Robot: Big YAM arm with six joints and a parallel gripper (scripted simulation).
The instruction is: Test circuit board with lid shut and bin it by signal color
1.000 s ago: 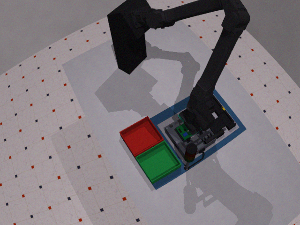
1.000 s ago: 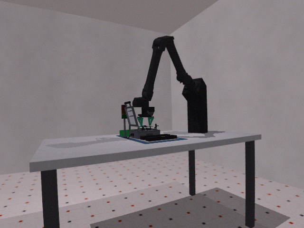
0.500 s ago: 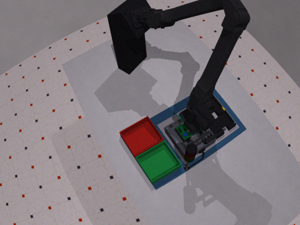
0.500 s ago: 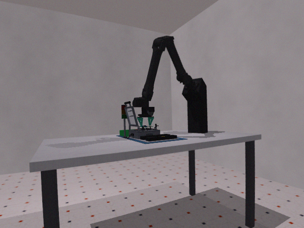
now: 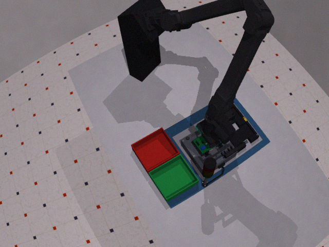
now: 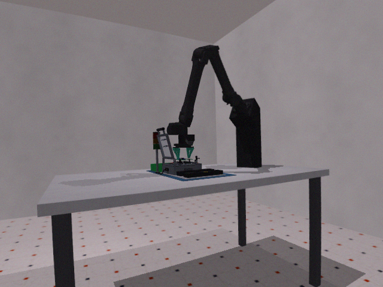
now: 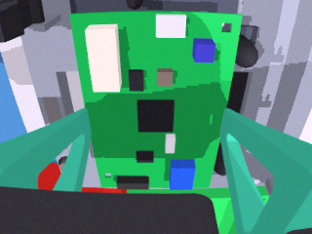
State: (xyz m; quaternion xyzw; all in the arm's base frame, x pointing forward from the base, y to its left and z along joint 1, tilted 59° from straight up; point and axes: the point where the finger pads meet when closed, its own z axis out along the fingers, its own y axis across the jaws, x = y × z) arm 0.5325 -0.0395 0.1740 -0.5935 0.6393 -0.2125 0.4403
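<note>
Now: the green circuit board right at my hand. Round my hand: latch hook (7 cm behind, 5 cm to the left); then tester lid (12 cm ahead, 9 cm above, 2 cm to the left); then tester plate (2 cm below, 1 cm to the left).
</note>
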